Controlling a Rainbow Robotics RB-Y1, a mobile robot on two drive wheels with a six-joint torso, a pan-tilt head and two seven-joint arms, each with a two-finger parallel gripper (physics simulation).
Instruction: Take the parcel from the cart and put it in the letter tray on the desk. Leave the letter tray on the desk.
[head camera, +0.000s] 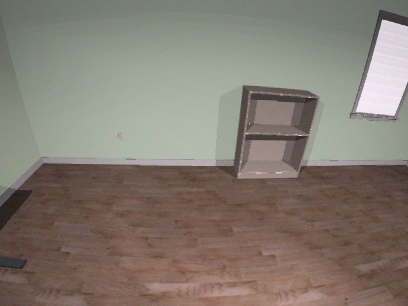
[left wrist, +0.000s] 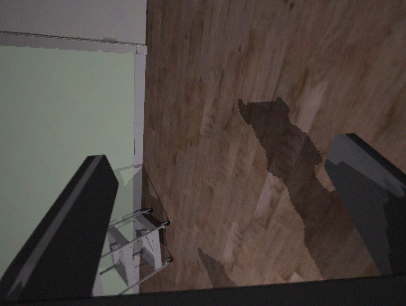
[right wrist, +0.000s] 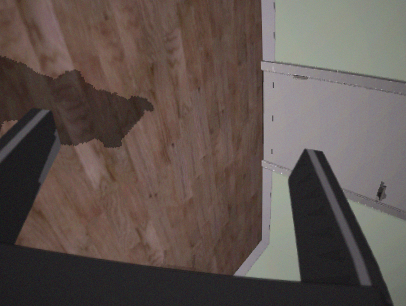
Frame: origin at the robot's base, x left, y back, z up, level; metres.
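Seen in the pictures: left gripper, fingertip midpoint: (left wrist: 219, 160); right gripper, fingertip midpoint: (right wrist: 178, 146).
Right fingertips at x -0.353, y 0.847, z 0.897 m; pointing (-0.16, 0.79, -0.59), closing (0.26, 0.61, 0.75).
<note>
A point is followed by its place in that frame.
My left gripper (left wrist: 219, 160) @(x 0.350, y 0.840, z 0.889 m) is open, with bare floor between its fingers in the left wrist view. My right gripper (right wrist: 178, 146) @(x -0.353, y 0.847, z 0.897 m) is open and empty over the floor in the right wrist view. A thin metal-framed rack with grey shelves and dark round ends, perhaps the cart (left wrist: 151, 240) @(x -1.468, y 1.971, z 0.130 m), stands by the wall at the lower left of the left wrist view, partly hidden behind the left finger. I cannot make out a parcel on it. The parcel, the letter tray and the desk cannot be identified in these views.
A grey two-shelf bookcase (head camera: 241, 132) @(x -0.525, y -2.020, z 0.566 m) stands against the green wall, right of centre. A window (head camera: 382, 70) @(x -2.368, y -2.246, z 1.438 m) is at the far right. A dark flat slab (head camera: 12, 262) shows at the lower left edge. A pale door (right wrist: 325, 120) @(x 0.466, y 2.438, z 0.475 m) with a handle is in the right wrist view.
</note>
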